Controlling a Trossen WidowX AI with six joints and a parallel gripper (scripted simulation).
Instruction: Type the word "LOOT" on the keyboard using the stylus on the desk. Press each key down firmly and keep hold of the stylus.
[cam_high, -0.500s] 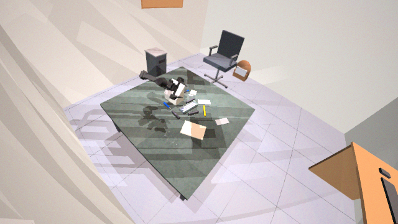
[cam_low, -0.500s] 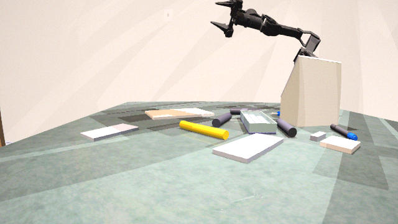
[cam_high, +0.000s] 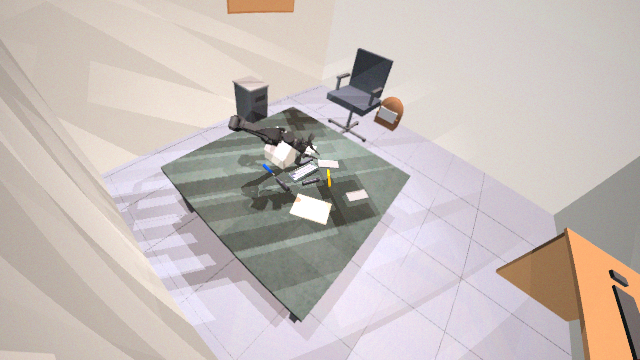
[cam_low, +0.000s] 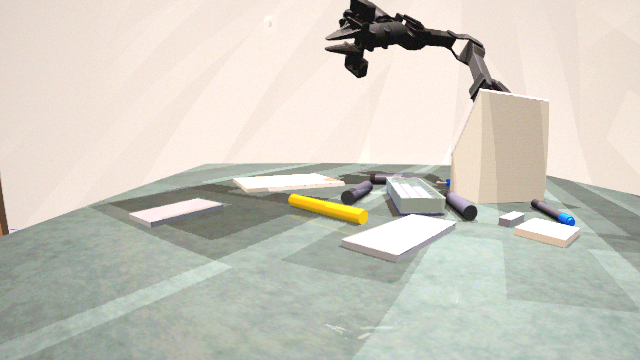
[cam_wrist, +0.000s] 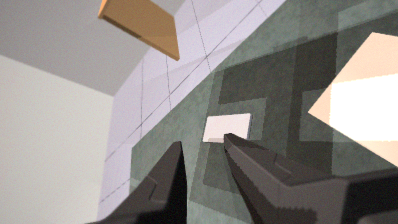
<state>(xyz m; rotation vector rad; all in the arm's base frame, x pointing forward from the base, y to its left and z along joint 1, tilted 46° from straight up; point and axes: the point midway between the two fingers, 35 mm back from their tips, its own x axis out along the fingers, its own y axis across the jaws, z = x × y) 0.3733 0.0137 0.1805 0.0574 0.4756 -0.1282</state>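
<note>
Right now my gripper tip is 29 cm above the keyboard, 14 cm past it and 11 cm to the right of it. From my gripper tip the other things lie so: thin white tip (29 cm below, 28 cm behind, 4 cm to the right); then yellow cylinder (29 cm below, 18 cm to the left, 3 cm ahead); then blue stylus (31 cm behind, 29 cm below, 3 cm to the right).
</note>
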